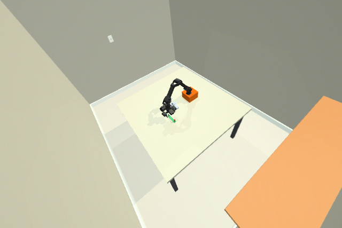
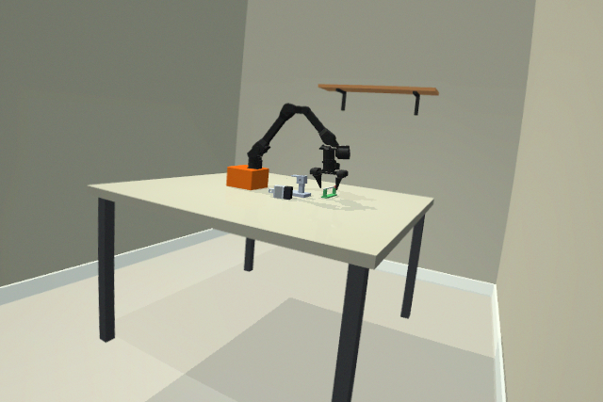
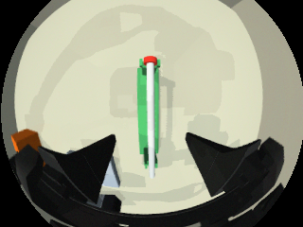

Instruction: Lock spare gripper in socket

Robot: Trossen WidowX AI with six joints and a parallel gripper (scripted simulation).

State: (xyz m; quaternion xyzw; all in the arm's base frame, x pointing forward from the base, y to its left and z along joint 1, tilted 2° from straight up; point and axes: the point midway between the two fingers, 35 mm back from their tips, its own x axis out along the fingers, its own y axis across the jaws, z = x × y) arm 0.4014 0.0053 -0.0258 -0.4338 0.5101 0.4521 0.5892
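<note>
Right now my gripper tip is 190 mm to the left of the spare gripper, 190 mm past it and 10 mm above it. Also, from my gripper tip: grey mount (130 mm behind, 70 mm to the right, 10 mm above).
</note>
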